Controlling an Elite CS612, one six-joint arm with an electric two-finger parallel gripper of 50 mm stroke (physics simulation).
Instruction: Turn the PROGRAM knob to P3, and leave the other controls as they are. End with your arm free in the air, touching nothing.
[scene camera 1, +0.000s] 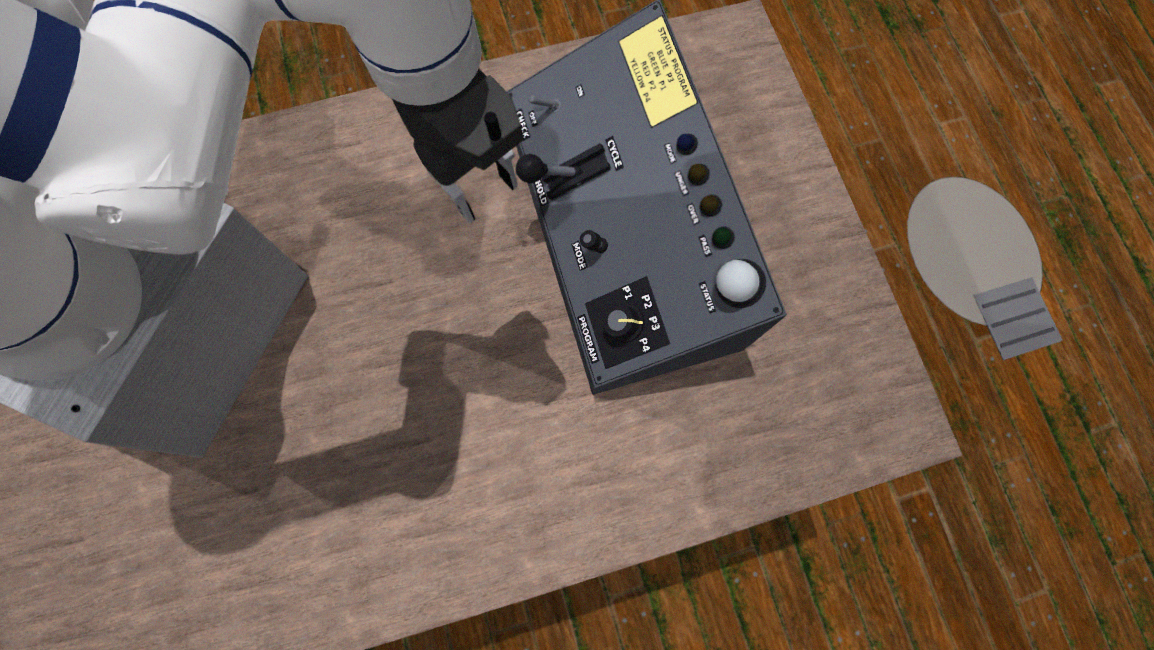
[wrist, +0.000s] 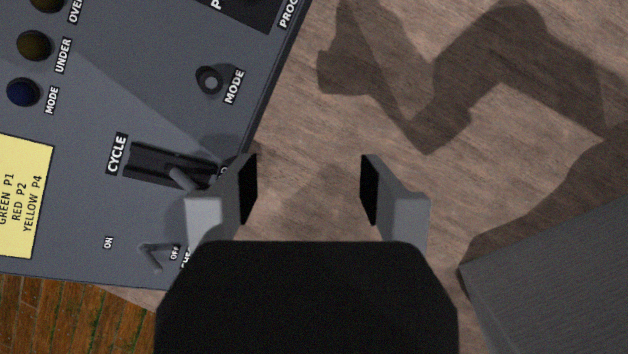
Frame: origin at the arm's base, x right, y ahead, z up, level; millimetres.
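Where they show: gripper, fingertip midpoint: (scene camera 1: 487, 197) (wrist: 308, 175); arm's base at its link origin: (scene camera 1: 50, 296).
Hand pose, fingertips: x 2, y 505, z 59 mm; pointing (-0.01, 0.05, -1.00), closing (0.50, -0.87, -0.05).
Each offset is from my fingertips to the top centre of the thing. "spot": to the spot under its first point.
The PROGRAM knob {dx +104, dy +137, dz -199 mm} (scene camera 1: 617, 321) is a round dark knob at the panel's lower left corner in the scene view. Its yellow pointer line points at the P3 label. The control panel {spot: dx -35, dy +196, dz -203 mm} (scene camera 1: 637, 218) (wrist: 125, 90) lies on the table. My gripper (scene camera 1: 489, 201) (wrist: 308, 175) is open and empty, in the air beside the panel's left edge. It is close to the CYCLE lever {dx -132, dy +89, dz -166 mm} (scene camera 1: 530, 167) (wrist: 182, 179), whose ball end is hidden behind a finger in the wrist view. The MODE control {dx -16, dy +134, dz -190 mm} (scene camera 1: 591, 240) (wrist: 210, 81) and the CHECK toggle {spot: dx -249, dy +103, dz -217 mm} (scene camera 1: 545, 104) (wrist: 156, 255) stand apart from the fingers.
A white STATUS dome {spot: dx +107, dy +278, dz -109 mm} (scene camera 1: 737, 280), a dark blue MODE lamp {spot: dx -103, dy +271, dz -138 mm} (scene camera 1: 686, 143) (wrist: 23, 92) and a dark green PASS lamp {spot: dx +38, dy +284, dz -137 mm} (scene camera 1: 722, 237) are on the panel. A yellow card {dx -235, dy +263, dz -138 mm} (scene camera 1: 658, 71) (wrist: 25, 195) is at its top. A grey pedestal (scene camera 1: 201, 347) (wrist: 555, 280) stands at my base.
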